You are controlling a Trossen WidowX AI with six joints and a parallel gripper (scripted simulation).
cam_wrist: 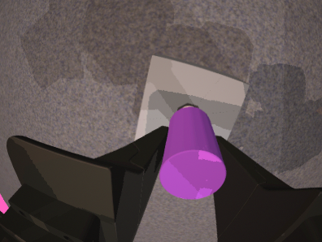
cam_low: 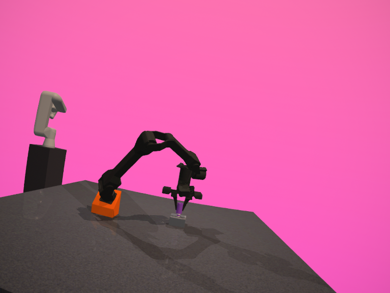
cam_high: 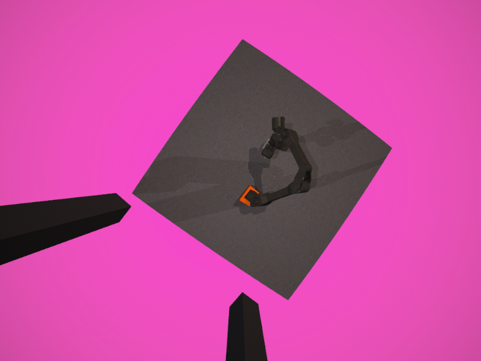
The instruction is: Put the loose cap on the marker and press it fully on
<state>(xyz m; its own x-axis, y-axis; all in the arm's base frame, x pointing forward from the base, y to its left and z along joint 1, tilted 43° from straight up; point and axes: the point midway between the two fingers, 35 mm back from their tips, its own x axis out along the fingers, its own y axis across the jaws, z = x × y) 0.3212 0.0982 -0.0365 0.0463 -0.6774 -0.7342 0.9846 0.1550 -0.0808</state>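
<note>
Right now the purple cap is 10 mm above my gripper tip. Round my gripper tip: grey holder block 50 mm below.
</note>
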